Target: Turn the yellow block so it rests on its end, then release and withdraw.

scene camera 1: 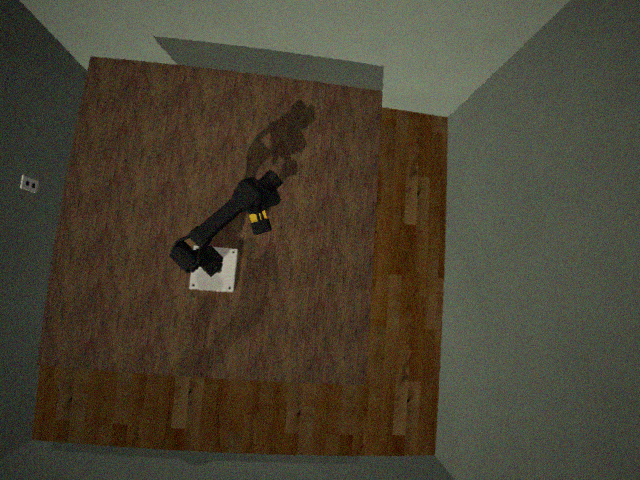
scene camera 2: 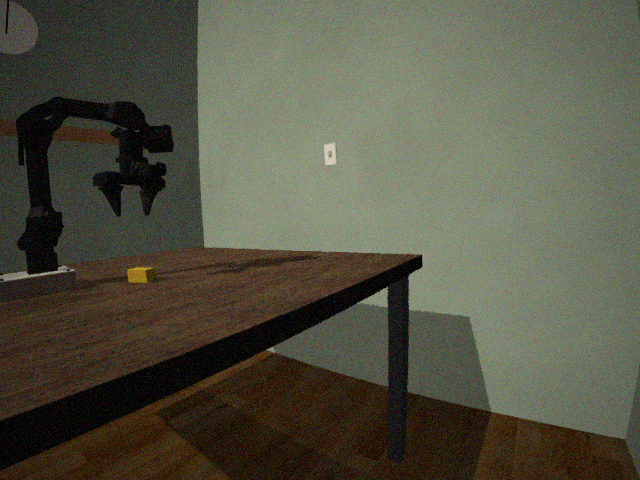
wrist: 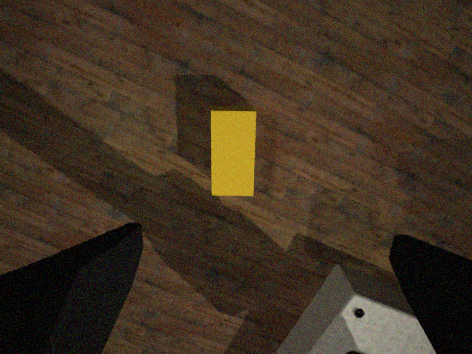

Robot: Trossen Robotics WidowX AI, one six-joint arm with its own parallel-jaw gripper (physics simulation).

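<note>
The yellow block (scene camera 1: 254,218) (scene camera 2: 140,274) (wrist: 233,153) lies flat on its long side on the wooden table. In the wrist view it shows as an upright rectangle a little above the image centre, between the two fingers' lines and beyond their tips. My gripper (scene camera 2: 133,215) (wrist: 268,241) is open and empty, pointing down, high above the table and the block. In the scene camera 1 view, the arm and a dark gripper part cover some of the block, and the fingertips cannot be made out.
The brown table (scene camera 1: 139,155) (scene camera 2: 206,310) carries the arm's pale base plate (scene camera 1: 227,276) (scene camera 2: 38,284) (wrist: 385,325), close to the block. The arm's shadow falls across the table around the block. The table's front edge (scene camera 2: 206,351) is black. Walls stand beyond the table.
</note>
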